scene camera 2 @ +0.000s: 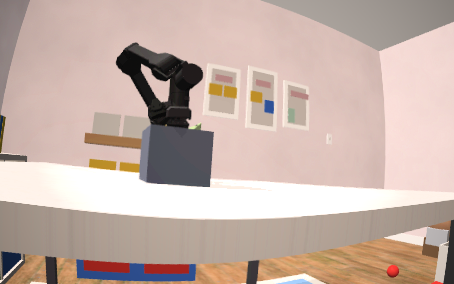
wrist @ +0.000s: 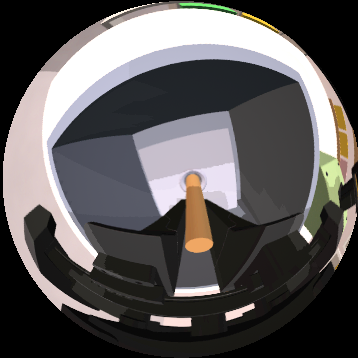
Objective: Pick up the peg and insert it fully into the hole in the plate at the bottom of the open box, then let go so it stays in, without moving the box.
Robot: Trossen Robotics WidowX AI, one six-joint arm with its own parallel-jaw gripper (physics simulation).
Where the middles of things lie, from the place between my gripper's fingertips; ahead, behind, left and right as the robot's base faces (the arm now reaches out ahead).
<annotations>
The grey-blue box [scene camera 2: 169, 155] is 1 cm to the right of my hand and 2 cm below it. From my hand the other things lie so: orange-brown peg [wrist: 198, 238]: 1 cm to the right, 1 cm above.
</annotations>
